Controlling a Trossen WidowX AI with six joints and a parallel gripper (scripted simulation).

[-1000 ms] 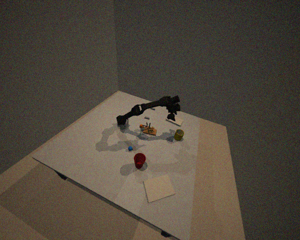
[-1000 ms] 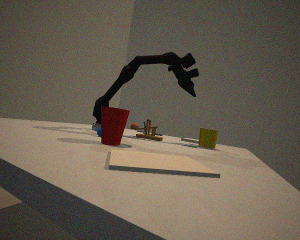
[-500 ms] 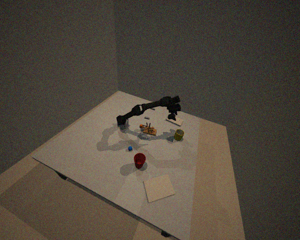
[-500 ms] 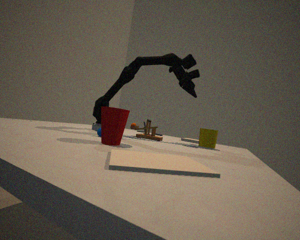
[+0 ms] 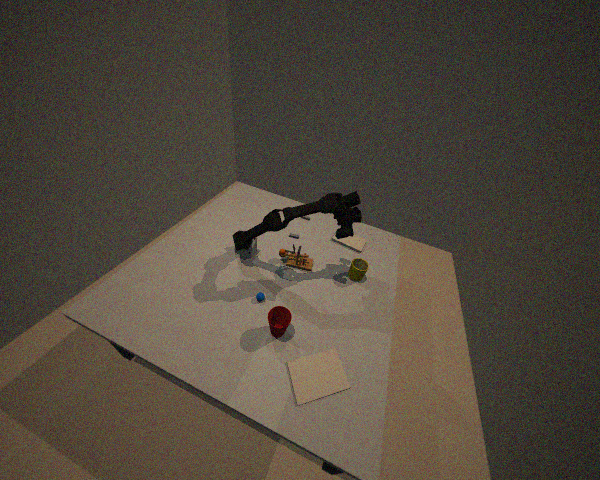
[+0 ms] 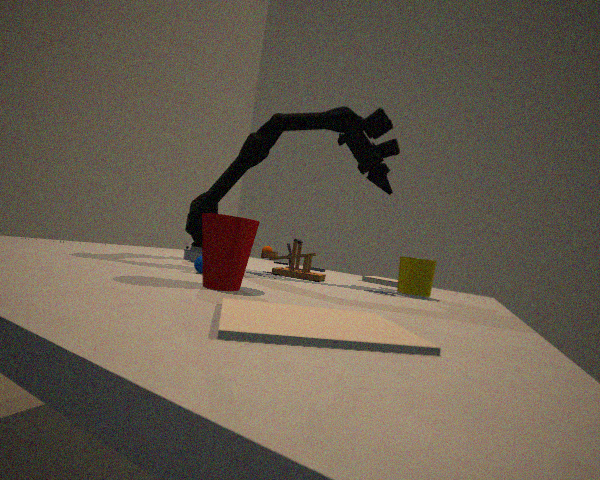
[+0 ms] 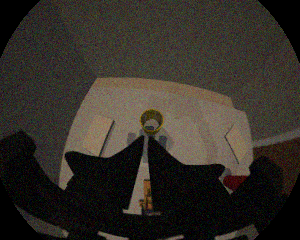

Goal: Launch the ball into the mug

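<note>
Now: the orange ball 330 mm behind my gripper tip, 60 mm to the right of it and 210 mm below it. The rest, counted from my gripper tip: wooden catapult 260 mm behind, 30 mm to the right, 220 mm below; then yellow mug 90 mm ahead, 240 mm below; then blue ball 320 mm behind, 340 mm to the right, 250 mm below.
</note>
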